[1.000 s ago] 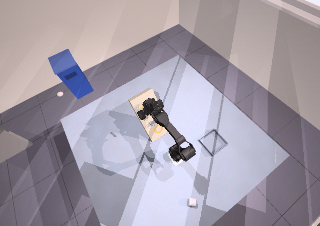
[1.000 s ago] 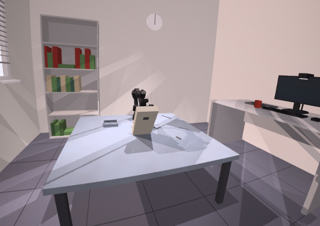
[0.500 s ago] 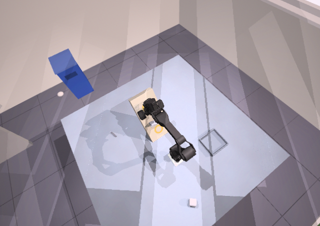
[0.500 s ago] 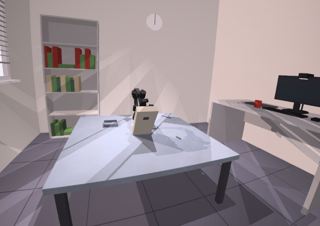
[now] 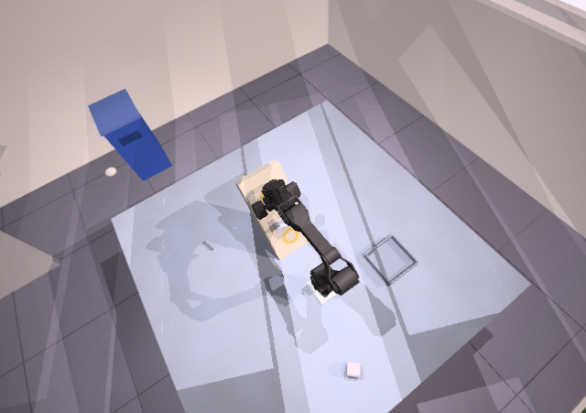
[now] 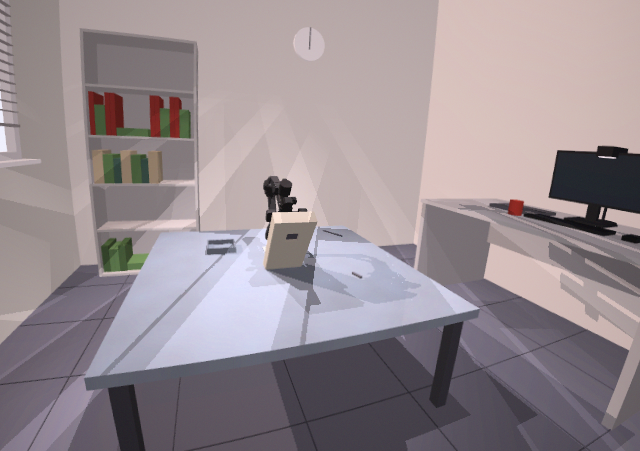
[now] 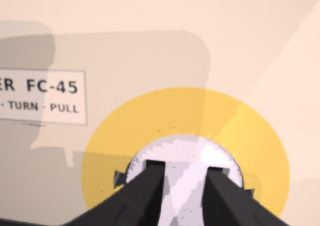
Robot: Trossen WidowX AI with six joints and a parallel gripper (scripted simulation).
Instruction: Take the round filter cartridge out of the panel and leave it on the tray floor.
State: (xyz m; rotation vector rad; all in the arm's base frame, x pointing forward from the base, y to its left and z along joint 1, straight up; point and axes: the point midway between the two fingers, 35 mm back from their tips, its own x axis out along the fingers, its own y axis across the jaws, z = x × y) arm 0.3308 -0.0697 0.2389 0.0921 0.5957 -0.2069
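My gripper tip is now 10 mm short of the round pale grey filter cartridge and 10 mm above it. Round my gripper tip: clear square tray 480 mm behind, 220 mm below, 190 mm to the right; dark piece 290 mm to the left, 220 mm below, 130 mm ahead; beige service panel 80 mm below, 40 mm behind, 10 mm to the left.
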